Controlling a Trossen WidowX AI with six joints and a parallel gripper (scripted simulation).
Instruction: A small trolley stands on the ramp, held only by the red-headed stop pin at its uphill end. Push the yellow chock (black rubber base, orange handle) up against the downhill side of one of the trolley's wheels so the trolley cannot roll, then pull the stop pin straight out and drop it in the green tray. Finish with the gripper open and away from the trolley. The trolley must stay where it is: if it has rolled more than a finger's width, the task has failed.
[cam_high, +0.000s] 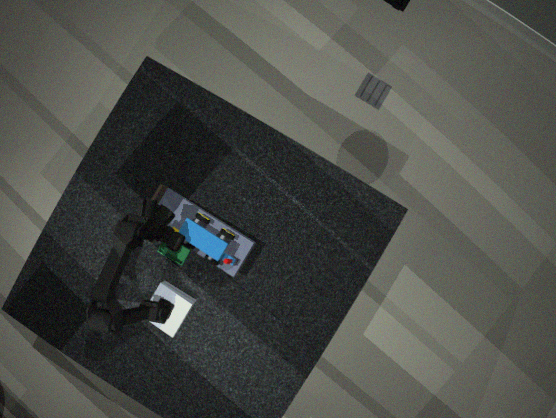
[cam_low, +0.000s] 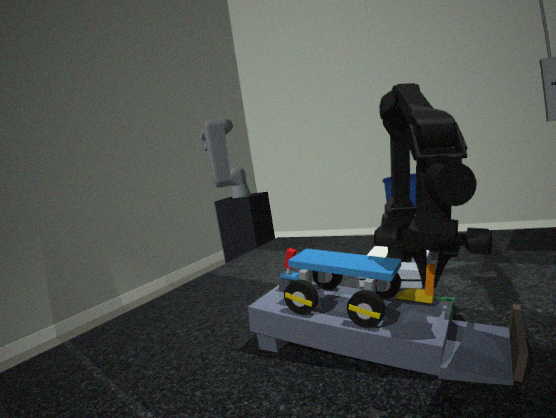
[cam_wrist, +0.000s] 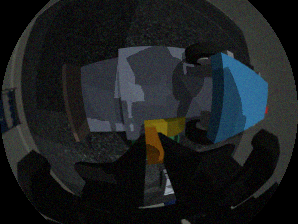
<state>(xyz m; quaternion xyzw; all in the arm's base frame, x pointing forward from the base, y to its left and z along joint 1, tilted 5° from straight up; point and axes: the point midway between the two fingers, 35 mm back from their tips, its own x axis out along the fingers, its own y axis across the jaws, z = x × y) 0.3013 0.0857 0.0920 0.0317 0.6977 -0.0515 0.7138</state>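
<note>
My gripper tip is 2 cm to the left of the yellow chock. Round my gripper tip: green tray 10 cm below, 9 cm behind, 2 cm to the right; then blue trolley 14 cm to the right, 3 cm ahead, 2 cm above; then grey ramp 14 cm to the right, 5 cm below, 3 cm ahead.
</note>
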